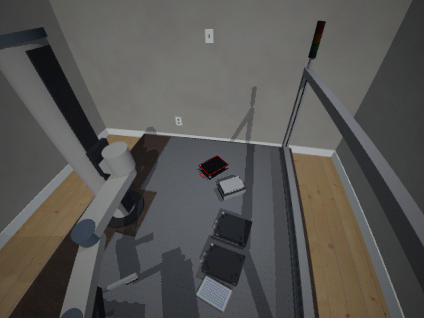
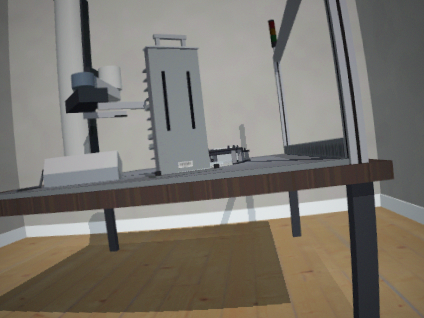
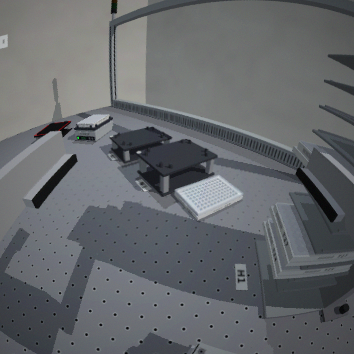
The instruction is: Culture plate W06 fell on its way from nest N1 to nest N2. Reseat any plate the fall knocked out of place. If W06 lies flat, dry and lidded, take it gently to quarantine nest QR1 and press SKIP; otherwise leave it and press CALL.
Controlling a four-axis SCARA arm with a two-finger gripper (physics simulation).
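Frame: origin at the arm's base, x right, y up, z back, level; millimetres.
Seen in the pictures: gripper, fingertip midpoint: (image 1: 143,299) (image 2: 135,109) (image 3: 191,148); arm's base, origin of the base link: (image 1: 123,208).
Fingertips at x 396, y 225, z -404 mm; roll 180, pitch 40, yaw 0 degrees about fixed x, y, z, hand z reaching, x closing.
Offsets run from my fingertips to a thing's top centre. "spot": to the spot under its first point.
A white many-welled plate @(dx -90, dy -196, dz -210 mm) (image 1: 215,293) (image 3: 210,196) lies flat on the table beside the nearer black two-level stand (image 1: 223,263) (image 3: 177,156). I cannot read a label on it, nor tell whether it has a lid or is dry. A second black stand (image 1: 232,228) (image 3: 142,137) is behind. A red-edged black platform @(dx -801, dy -166, dz -72 mm) (image 1: 213,165) (image 3: 52,129) is at the far end. Near it a small device @(spot: dx -579, dy -160, dz -214 mm) (image 1: 230,193) (image 3: 93,134) with a green light bears a white plate @(dx -636, dy -143, dz -213 mm) (image 1: 231,184) (image 3: 95,120). My gripper (image 2: 122,111) (image 3: 191,148) is open and empty, high above the table. N1, N2, QR1 and button labels are not readable.
A tall grey rack (image 2: 177,110) stands close beside the gripper; white plates @(dx +120, dy -92, dz -127 mm) (image 3: 295,240) show in its lower part, near the H1 label @(spot: dx +59, dy -210, dz -85 mm) (image 3: 241,276). A white box @(dx +127, dy -128, dz +140 mm) (image 2: 82,167) stands at the table's front left. A signal tower (image 1: 317,40) (image 2: 272,33) and frame stand at the far side.
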